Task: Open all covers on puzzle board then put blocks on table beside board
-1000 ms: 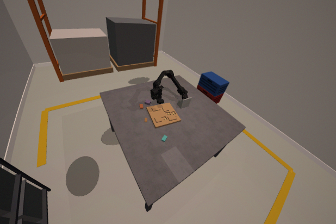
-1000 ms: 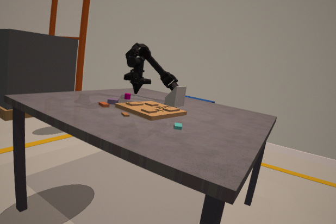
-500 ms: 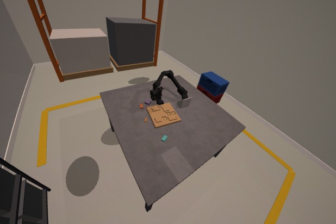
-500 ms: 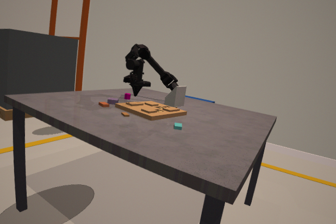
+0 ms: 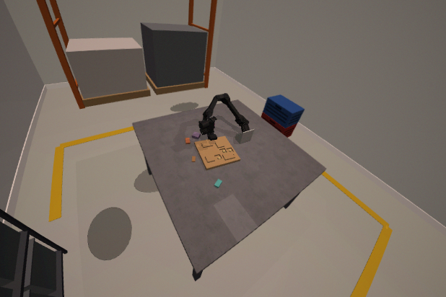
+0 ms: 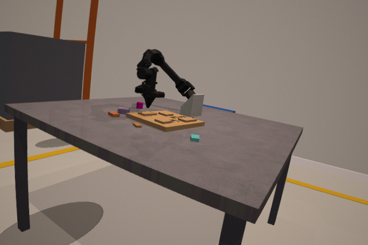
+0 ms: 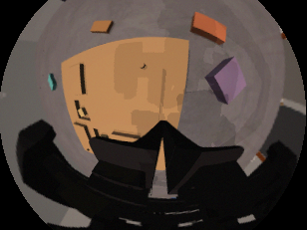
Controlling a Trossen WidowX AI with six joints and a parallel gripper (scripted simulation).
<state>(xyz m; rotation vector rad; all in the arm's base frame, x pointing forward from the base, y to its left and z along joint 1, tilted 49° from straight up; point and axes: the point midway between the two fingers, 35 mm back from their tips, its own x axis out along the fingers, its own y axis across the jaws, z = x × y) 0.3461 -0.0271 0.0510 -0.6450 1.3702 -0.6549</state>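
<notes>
Now: the tan puzzle board 10 mm behind my gripper tip, 130 mm to the left of it and 30 mm below it. From my gripper tip the other things lie so: purple block: 70 mm ahead, 120 mm to the right, 40 mm below; then magenta block: 130 mm behind, 210 mm to the right, 30 mm below; then orange block: 160 mm ahead, 80 mm to the right, 40 mm below.
</notes>
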